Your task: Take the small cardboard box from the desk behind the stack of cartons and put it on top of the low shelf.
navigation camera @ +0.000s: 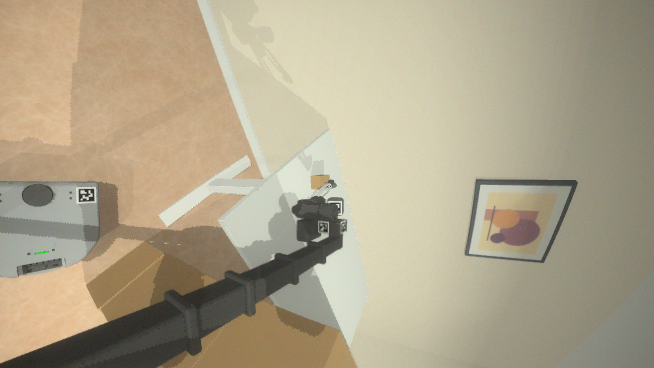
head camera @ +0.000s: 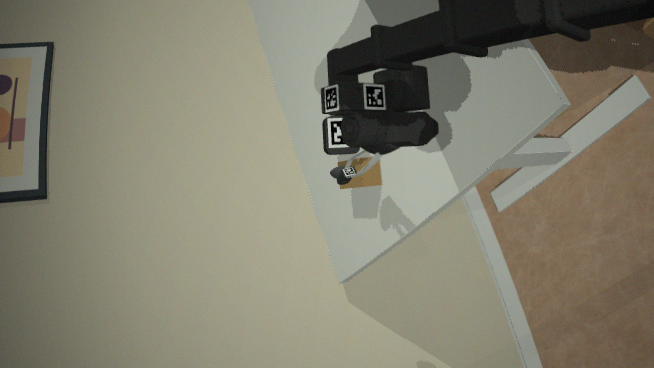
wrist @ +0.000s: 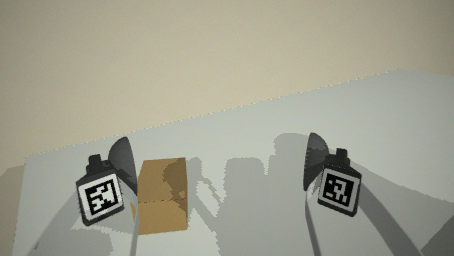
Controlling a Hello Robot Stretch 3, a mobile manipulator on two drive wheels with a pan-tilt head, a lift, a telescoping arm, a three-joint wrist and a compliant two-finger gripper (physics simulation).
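Where they show: gripper, fingertip midpoint: point(wrist: 220, 154); robot's base, link origin: point(navigation camera: 38, 194).
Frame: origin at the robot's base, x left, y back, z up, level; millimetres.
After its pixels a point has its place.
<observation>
The small cardboard box point(head camera: 370, 176) {x -819, y -60, z 749 mm} point(navigation camera: 318, 181) {x -819, y -56, z 761 mm} point(wrist: 164, 216) {x -820, y -45, z 746 mm} sits on the white desk point(head camera: 430, 185) {x -665, y -74, z 720 mm} point(navigation camera: 260, 210) {x -510, y 42, z 720 mm} point(wrist: 250, 132) {x -1097, y 95, z 720 mm}. My gripper point(wrist: 220, 154) {x -756, y 21, z 867 mm} is open and empty above the desk. In the wrist view the box shows between the fingers, close beside the left one, which hides part of its left side. In the head view one fingertip overlaps the box's edge on the wall side; the other finger is hidden. The stack of cartons point(navigation camera: 270, 337) {x -318, y 290, z 939 mm} shows at the bottom of the navigation view, partly behind my arm. The low shelf does not show in these views.
The wall point(head camera: 175, 200) {x -1217, y -108, z 1083 mm} point(navigation camera: 425, 125) {x -1087, y -332, z 1197 mm} point(wrist: 200, 55) {x -1268, y -22, z 867 mm} runs along the desk's back edge. A framed picture point(head camera: 49, 120) {x -1361, y 137, z 1438 mm} point(navigation camera: 520, 227) {x -1360, y 180, z 1701 mm} hangs on it. My base point(navigation camera: 55, 212) {x -42, y 58, z 160 mm} stands on the floor at the left of the navigation view. The desk's white foot point(head camera: 575, 145) point(navigation camera: 200, 195) sticks out below the top.
</observation>
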